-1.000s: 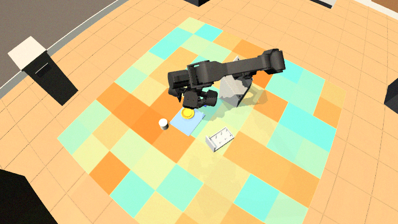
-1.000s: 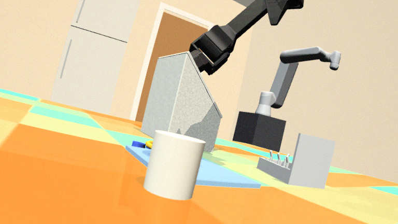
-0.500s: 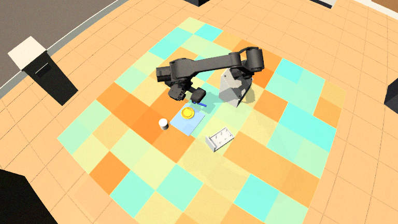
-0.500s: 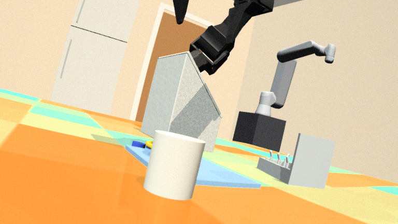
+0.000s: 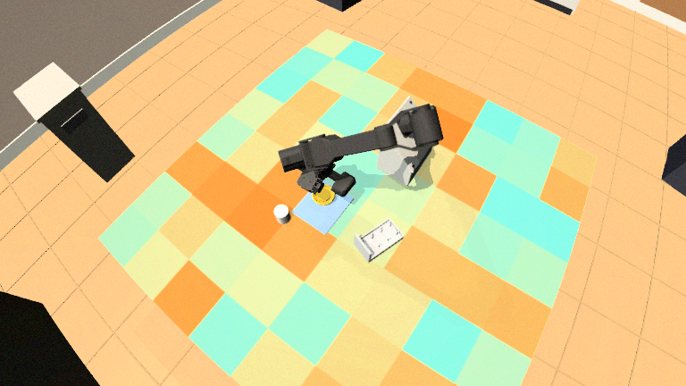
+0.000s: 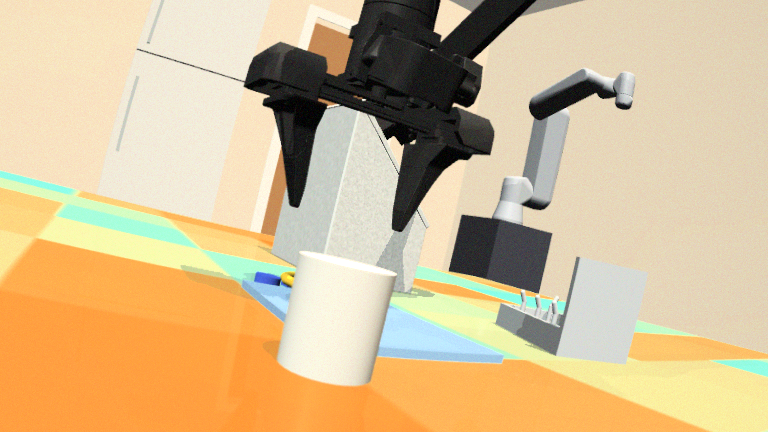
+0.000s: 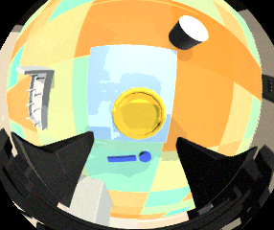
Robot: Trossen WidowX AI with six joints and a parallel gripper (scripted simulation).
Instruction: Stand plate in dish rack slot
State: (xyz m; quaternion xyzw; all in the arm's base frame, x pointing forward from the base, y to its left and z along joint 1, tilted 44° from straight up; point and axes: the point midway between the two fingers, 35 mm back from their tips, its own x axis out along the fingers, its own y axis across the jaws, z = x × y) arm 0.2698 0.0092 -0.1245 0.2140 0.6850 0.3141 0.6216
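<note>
Right now my gripper tip is 1 cm short of the yellow plate and 5 cm above it. Also, from my gripper tip: light blue mat 3 cm ahead, 1 cm to the left, 7 cm below; then white cup 14 cm ahead, 5 cm to the right, 4 cm below; then blue utensil 8 cm behind, 1 cm to the right, 6 cm below.
</note>
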